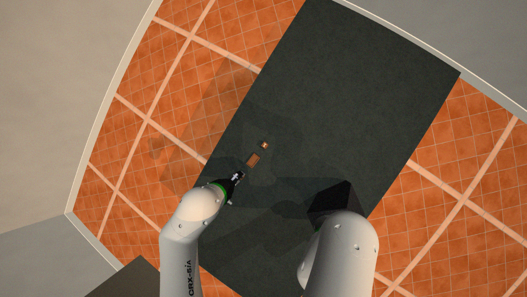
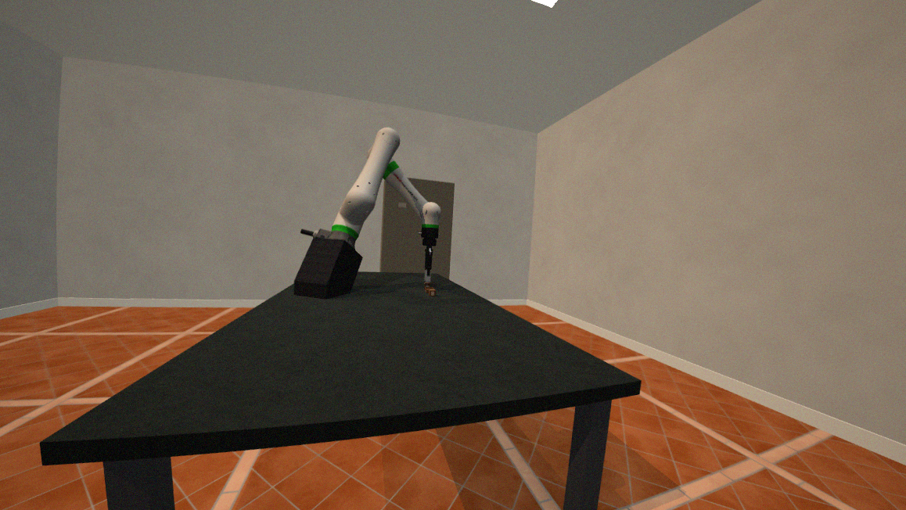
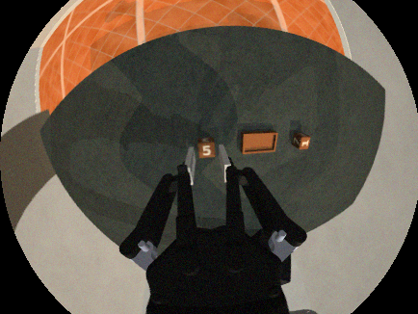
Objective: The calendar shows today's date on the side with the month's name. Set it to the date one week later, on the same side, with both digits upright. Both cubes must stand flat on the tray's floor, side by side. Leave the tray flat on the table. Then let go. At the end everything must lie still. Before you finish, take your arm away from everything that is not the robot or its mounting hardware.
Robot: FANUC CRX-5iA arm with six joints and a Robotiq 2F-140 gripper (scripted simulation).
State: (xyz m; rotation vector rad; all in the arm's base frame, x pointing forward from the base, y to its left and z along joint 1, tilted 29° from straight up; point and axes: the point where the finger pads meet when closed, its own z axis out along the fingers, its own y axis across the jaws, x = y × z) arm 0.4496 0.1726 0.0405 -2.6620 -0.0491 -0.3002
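The brown cube is 6 cm below my hand. Round my hand: brown tray: 1 cm ahead, 11 cm to the right, 6 cm below.
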